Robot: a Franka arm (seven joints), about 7 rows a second.
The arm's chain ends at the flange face. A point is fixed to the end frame.
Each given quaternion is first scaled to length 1.
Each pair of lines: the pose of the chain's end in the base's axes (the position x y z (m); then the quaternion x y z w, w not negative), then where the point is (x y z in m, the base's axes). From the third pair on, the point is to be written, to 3 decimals.
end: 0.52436 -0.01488 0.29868 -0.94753 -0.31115 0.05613 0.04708
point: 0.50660 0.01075 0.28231
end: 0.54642 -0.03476 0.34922 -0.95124 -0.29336 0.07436 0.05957
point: 0.52890 -0.00834 0.33387
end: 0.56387 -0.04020 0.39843 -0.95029 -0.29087 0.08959 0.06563
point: 0.546 -0.014 0.384
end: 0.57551 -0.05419 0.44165 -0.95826 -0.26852 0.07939 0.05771
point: 0.559 -0.027 0.426
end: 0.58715 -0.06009 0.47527 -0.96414 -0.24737 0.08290 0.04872
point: 0.572 -0.033 0.459
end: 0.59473 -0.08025 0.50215 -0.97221 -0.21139 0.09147 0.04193
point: 0.581 -0.052 0.486
